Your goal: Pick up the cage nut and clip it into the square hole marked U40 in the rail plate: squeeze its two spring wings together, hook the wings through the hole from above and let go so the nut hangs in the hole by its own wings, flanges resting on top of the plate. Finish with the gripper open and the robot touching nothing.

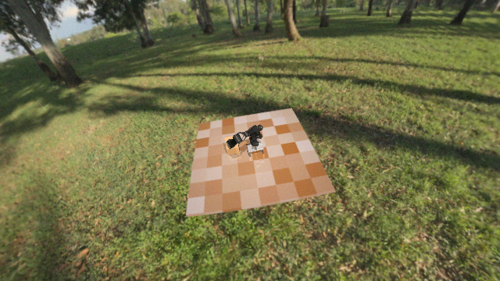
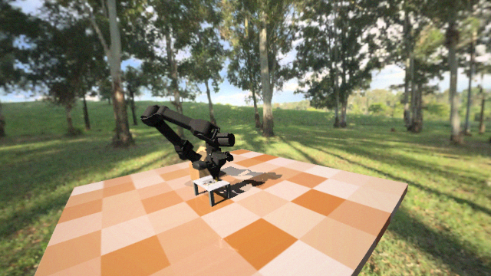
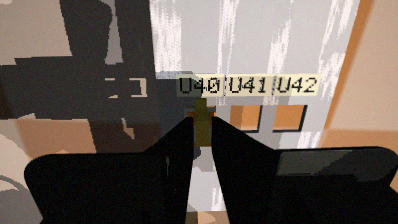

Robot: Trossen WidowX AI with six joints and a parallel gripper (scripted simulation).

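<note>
Now: gripper tip 10 mm above the cage nut.
</note>
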